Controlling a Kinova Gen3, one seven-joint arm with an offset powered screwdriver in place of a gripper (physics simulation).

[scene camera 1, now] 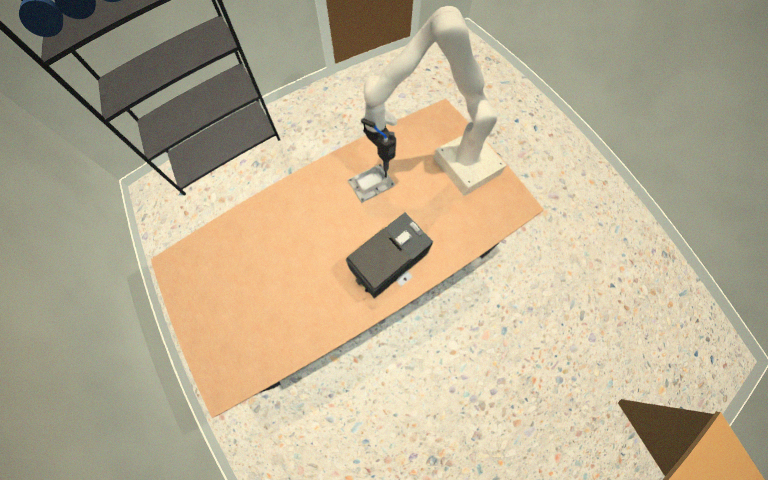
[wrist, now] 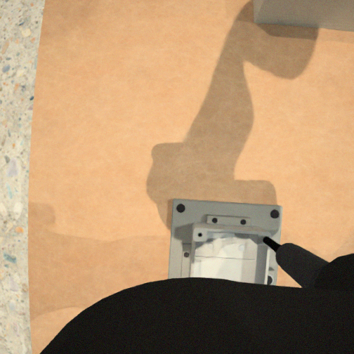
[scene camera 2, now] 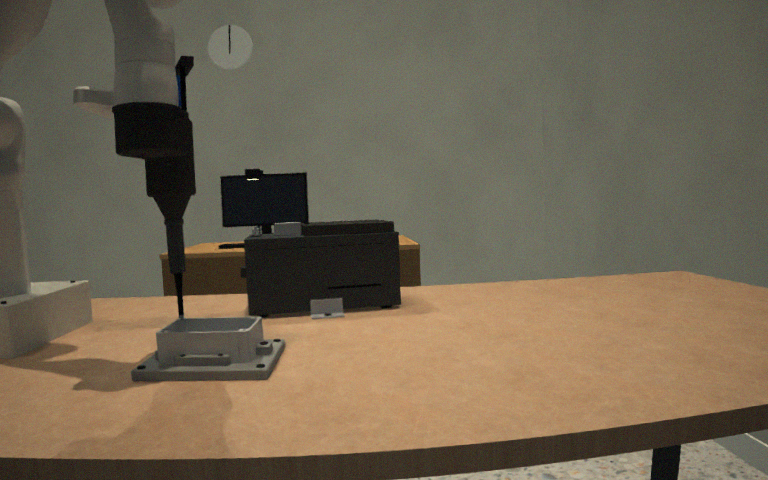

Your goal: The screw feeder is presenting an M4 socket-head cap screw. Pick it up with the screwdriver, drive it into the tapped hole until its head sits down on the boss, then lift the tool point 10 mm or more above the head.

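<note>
What I can see here is a grey fixture plate [wrist: 195, 210].
</note>
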